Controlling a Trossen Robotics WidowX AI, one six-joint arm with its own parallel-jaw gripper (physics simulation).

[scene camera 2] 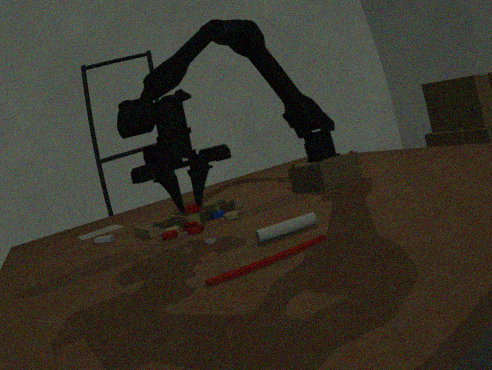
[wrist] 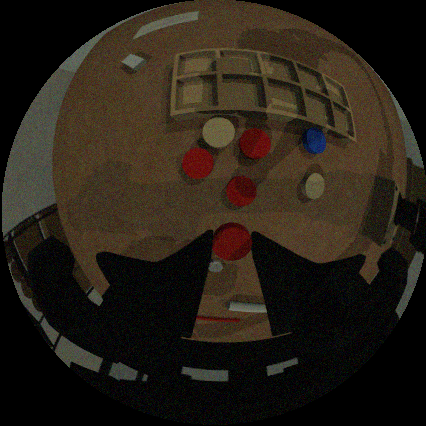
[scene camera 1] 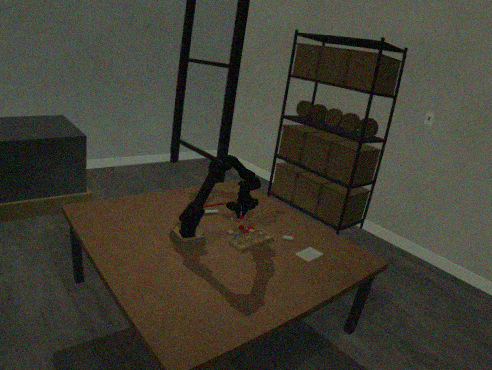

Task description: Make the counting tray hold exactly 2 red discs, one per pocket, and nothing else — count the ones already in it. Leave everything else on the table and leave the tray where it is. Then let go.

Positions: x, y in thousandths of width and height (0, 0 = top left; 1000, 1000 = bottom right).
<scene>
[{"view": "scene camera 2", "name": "my gripper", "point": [389, 566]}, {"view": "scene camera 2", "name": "red rod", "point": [511, 723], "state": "on the table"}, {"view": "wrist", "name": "my gripper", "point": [543, 553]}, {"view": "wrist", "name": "wooden counting tray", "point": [501, 194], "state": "on the table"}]
</scene>
